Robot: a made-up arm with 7 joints.
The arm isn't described. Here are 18 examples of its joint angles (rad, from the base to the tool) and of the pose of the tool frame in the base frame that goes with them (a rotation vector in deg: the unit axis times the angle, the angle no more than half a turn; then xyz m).
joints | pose
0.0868 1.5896 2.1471 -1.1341 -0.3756 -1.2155 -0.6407 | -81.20 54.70 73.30 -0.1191 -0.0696 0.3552
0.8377 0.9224 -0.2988 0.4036 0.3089 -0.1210 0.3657 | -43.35 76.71 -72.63 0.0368 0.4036 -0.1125
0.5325 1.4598 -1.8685 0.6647 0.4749 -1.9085 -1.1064 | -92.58 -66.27 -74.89 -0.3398 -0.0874 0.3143
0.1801 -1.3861 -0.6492 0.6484 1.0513 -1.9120 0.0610 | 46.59 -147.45 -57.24 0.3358 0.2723 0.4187
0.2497 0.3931 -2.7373 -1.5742 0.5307 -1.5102 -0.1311 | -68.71 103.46 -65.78 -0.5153 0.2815 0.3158
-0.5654 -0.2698 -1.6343 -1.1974 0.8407 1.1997 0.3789 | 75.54 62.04 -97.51 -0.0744 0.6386 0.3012
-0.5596 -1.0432 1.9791 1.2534 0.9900 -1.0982 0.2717 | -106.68 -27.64 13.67 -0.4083 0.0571 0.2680
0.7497 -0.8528 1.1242 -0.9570 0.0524 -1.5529 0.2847 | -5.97 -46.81 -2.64 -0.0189 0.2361 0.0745
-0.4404 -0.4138 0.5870 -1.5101 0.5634 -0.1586 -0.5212 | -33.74 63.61 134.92 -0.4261 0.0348 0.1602
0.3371 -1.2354 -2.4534 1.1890 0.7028 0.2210 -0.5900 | -45.11 149.26 22.63 -0.2722 0.5671 0.4806
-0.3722 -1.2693 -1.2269 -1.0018 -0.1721 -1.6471 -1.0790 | -5.12 -2.71 65.71 0.0247 0.3350 0.1553
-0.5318 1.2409 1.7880 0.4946 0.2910 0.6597 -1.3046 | -115.86 -81.65 103.91 -0.1561 -0.1256 -0.0051
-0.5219 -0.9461 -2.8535 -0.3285 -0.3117 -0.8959 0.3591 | -37.65 79.24 -39.90 -0.1001 0.6093 0.4175
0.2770 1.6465 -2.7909 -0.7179 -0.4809 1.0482 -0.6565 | 94.92 -87.40 -116.54 -0.4323 -0.1542 0.4417
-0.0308 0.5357 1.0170 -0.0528 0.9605 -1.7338 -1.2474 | -30.02 1.49 28.14 -0.0348 0.1915 -0.0834
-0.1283 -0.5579 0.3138 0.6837 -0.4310 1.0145 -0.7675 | -119.94 -113.21 49.82 -0.0470 0.2326 -0.1535
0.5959 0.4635 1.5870 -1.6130 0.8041 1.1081 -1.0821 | 57.67 -78.78 -71.46 -0.1180 -0.1962 0.3278
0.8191 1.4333 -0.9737 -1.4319 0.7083 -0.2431 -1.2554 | 60.89 101.99 -53.59 -0.0288 0.2889 -0.1304
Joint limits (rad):
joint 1: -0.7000..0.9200
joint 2: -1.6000..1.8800
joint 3: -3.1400..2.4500
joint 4: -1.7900..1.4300
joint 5: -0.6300..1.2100
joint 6: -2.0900..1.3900
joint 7: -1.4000..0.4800
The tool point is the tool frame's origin. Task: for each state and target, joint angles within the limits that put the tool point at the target. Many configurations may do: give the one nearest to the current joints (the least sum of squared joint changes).
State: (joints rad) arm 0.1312 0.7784 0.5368 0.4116 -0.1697 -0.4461 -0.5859
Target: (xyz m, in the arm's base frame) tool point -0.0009 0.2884 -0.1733
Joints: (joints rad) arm 0.3281 0.7408 0.1699 0.8218 -0.6300 -0.1361 -0.5241
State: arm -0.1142 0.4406 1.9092 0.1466 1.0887 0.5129 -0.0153
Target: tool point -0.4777 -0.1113 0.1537
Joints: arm 0.0355 -0.1433 2.0430 0.1216 0.7044 0.5703 0.0821
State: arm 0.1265 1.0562 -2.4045 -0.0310 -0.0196 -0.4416 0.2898
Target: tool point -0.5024 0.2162 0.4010
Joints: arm -0.0223 0.9684 -2.5932 -0.7580 -0.4717 -0.7043 0.2249
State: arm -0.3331 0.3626 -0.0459 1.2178 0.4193 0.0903 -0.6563
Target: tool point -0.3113 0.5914 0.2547
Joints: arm -0.3561 0.2880 -0.1456 1.3127 0.5241 0.0861 -0.6722
